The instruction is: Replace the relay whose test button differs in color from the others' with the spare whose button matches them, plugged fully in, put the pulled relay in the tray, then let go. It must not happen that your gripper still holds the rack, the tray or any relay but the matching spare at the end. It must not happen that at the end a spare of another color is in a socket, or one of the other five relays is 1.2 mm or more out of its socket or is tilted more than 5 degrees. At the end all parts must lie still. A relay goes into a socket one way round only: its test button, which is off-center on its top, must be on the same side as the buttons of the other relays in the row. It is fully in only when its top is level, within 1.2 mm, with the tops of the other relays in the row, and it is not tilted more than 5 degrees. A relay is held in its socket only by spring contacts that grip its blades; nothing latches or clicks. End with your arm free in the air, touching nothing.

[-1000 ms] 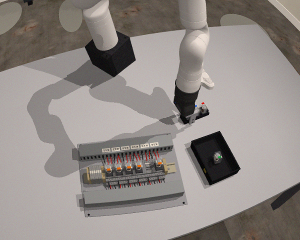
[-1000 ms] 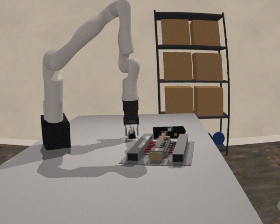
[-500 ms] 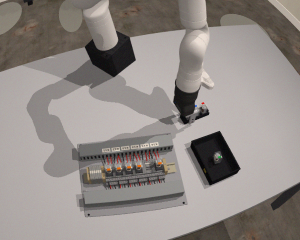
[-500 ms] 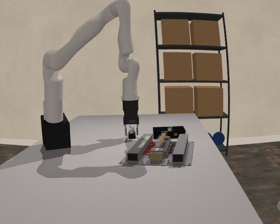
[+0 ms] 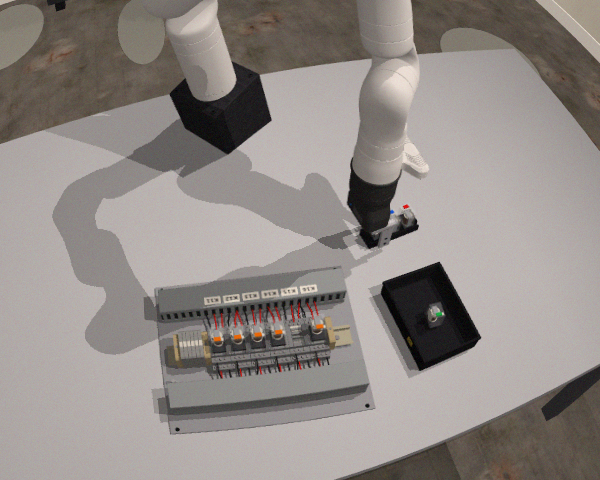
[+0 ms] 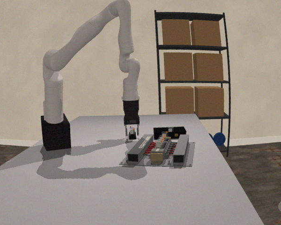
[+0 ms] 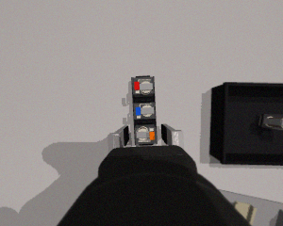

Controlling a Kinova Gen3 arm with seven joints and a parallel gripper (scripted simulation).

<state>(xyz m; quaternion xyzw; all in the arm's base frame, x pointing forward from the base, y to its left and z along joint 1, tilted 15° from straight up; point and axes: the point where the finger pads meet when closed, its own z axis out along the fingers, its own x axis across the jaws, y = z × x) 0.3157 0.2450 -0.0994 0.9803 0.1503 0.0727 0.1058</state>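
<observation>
My gripper is now 3 cm to the right of the blue-button relay and 1 cm past it. Also, from my hand: red-button relay: 6 cm to the left, 2 cm behind; then spare holder: 3 cm to the left, 2 cm below, 1 cm behind; then black tray: 18 cm ahead, 6 cm to the left, 2 cm below.
</observation>
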